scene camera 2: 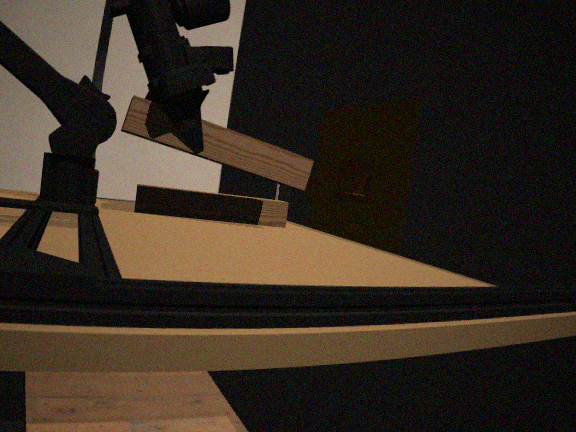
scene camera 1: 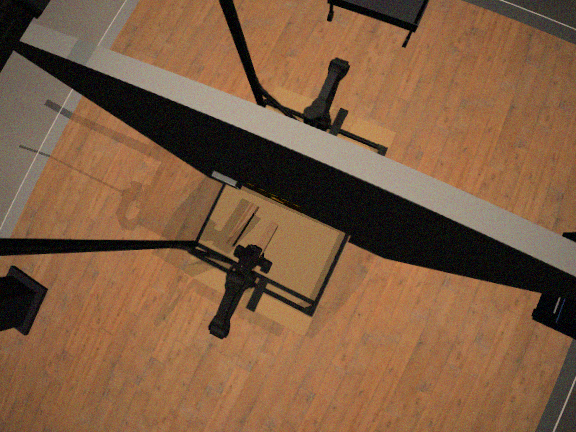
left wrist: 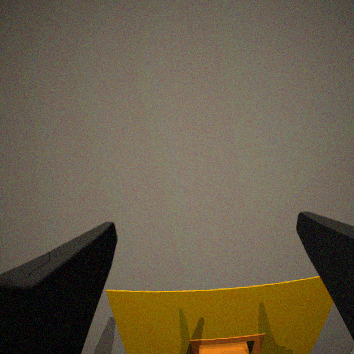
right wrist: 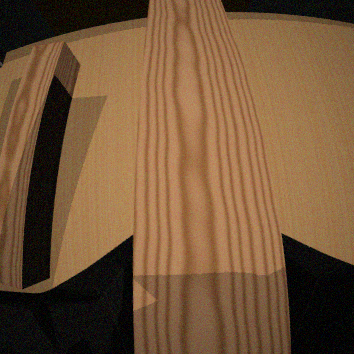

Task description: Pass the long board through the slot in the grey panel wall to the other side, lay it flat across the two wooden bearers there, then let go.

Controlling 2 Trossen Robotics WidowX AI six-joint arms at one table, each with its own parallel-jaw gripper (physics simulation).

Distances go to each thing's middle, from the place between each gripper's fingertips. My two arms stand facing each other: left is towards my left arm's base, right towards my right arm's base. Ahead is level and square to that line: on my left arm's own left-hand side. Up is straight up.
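The grey block (scene camera 2: pixel 260 188) sits 300 mm below my left hand, and it is also 100 mm to the right of that hand and 340 mm behind it.
As for my right hand, the block is 310 mm to the left of it and 60 mm below it, and 340 mm behind it too.
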